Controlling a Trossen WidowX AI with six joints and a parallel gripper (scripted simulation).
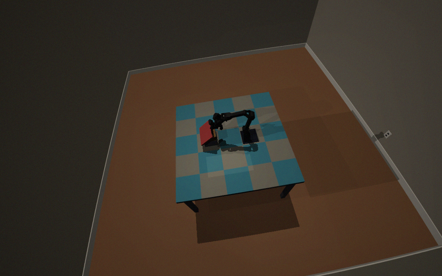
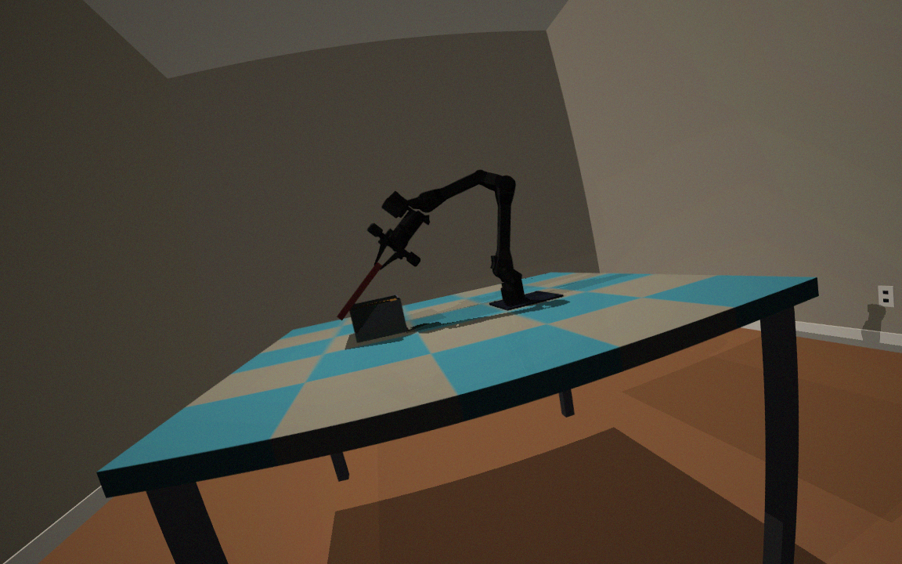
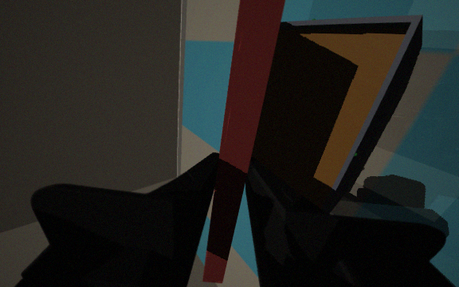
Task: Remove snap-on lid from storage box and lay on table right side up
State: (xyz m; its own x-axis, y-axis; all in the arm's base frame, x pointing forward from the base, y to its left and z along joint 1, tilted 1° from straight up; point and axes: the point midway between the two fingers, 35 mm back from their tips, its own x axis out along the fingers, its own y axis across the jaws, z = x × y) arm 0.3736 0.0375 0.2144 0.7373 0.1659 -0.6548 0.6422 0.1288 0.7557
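The red lid is 60 mm ahead of my gripper tip, 10 mm to the left of it and 50 mm below it. Round my gripper tip: storage box (30 mm ahead, 150 mm below).
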